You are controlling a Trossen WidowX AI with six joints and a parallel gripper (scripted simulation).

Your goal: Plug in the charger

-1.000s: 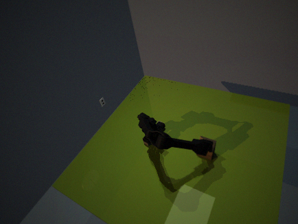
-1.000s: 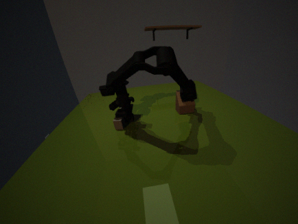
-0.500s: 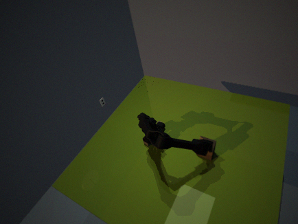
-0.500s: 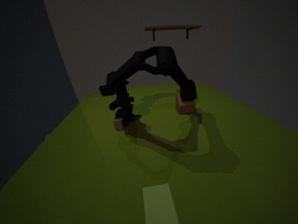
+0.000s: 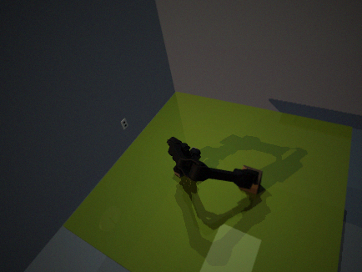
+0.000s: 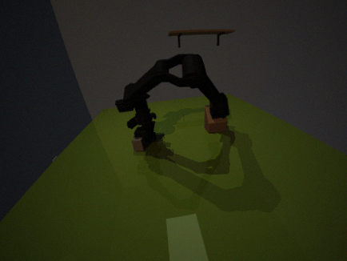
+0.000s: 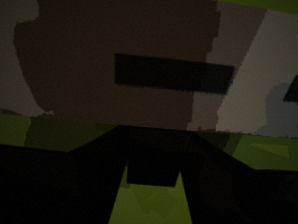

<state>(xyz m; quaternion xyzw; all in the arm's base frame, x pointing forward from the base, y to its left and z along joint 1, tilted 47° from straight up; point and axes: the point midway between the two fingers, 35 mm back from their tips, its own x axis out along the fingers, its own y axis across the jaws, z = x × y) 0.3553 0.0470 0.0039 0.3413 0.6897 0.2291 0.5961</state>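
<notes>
Right now my gripper tip is 2 cm short of the charger and 1 cm below it.
</notes>
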